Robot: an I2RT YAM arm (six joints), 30 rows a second.
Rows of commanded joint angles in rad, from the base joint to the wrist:
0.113, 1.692, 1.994, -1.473, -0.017, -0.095
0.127, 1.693, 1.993, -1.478, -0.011, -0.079
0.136, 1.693, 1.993, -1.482, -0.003, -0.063
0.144, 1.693, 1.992, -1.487, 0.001, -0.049
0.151, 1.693, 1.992, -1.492, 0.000, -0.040
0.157, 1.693, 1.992, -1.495, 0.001, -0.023
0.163, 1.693, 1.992, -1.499, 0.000, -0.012
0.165, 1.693, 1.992, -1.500, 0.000, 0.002
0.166, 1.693, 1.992, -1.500, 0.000, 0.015
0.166, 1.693, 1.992, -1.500, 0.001, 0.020
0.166, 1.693, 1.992, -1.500, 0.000, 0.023
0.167, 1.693, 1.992, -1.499, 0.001, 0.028
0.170, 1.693, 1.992, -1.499, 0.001, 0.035
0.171, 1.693, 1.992, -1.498, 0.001, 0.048
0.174, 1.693, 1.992, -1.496, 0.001, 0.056
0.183, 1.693, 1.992, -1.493, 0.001, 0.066
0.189, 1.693, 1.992, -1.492, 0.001, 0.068
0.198, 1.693, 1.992, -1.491, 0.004, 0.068
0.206, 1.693, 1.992, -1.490, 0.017, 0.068
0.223, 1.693, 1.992, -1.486, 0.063, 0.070
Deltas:
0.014, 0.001, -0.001, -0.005, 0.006, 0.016
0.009, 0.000, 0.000, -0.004, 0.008, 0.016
0.008, 0.000, -0.001, -0.005, 0.004, 0.014
0.007, 0.000, 0.000, -0.005, -0.001, 0.009
0.006, 0.000, 0.000, -0.003, 0.001, 0.017
0.006, 0.000, 0.000, -0.004, -0.001, 0.011
0.002, 0.000, 0.000, -0.001, 0.000, 0.014
0.001, 0.000, 0.000, 0.000, 0.000, 0.013
0.000, 0.000, 0.000, 0.000, 0.001, 0.005
0.000, 0.000, 0.000, 0.000, -0.001, 0.003
0.001, 0.000, 0.000, 0.001, 0.001, 0.005
0.003, 0.000, 0.000, 0.000, 0.000, 0.007
0.001, 0.000, 0.000, 0.001, 0.000, 0.013
0.003, 0.000, 0.000, 0.002, 0.000, 0.008
0.009, 0.000, 0.000, 0.003, 0.000, 0.010
0.006, 0.000, 0.000, 0.001, 0.000, 0.002
0.009, 0.000, 0.000, 0.001, 0.003, 0.000
0.008, 0.000, 0.000, 0.001, 0.013, 0.000
0.017, 0.000, 0.000, 0.004, 0.046, 0.002

